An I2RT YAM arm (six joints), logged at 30 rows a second.
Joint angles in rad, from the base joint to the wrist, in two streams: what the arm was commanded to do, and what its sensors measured. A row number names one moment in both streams.
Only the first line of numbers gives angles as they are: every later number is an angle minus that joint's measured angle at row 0.
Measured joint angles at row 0:
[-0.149, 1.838, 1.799, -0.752, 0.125, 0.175]
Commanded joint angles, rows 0 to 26:
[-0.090, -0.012, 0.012, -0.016, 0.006, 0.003]
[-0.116, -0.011, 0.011, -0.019, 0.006, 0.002]
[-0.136, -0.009, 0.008, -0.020, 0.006, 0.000]
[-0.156, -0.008, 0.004, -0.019, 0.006, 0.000]
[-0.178, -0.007, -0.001, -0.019, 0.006, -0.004]
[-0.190, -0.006, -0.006, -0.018, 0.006, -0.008]
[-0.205, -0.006, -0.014, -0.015, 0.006, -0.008]
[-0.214, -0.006, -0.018, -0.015, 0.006, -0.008]
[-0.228, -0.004, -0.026, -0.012, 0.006, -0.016]
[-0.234, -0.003, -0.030, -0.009, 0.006, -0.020]
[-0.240, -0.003, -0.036, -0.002, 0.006, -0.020]
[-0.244, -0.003, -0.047, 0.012, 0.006, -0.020]
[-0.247, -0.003, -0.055, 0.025, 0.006, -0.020]
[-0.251, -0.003, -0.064, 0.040, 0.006, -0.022]
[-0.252, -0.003, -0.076, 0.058, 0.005, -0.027]
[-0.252, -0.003, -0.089, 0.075, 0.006, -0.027]
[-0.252, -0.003, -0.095, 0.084, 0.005, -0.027]
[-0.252, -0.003, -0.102, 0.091, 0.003, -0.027]
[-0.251, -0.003, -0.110, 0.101, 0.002, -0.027]
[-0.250, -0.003, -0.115, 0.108, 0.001, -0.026]
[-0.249, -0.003, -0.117, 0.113, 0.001, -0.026]
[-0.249, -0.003, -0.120, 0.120, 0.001, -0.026]
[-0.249, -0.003, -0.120, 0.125, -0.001, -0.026]
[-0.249, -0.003, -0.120, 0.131, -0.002, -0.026]
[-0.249, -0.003, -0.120, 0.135, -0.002, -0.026]
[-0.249, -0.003, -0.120, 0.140, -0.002, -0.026]
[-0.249, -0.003, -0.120, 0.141, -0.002, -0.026]
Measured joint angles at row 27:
[-0.247, 0.001, -0.112, 0.135, 0.003, -0.013]
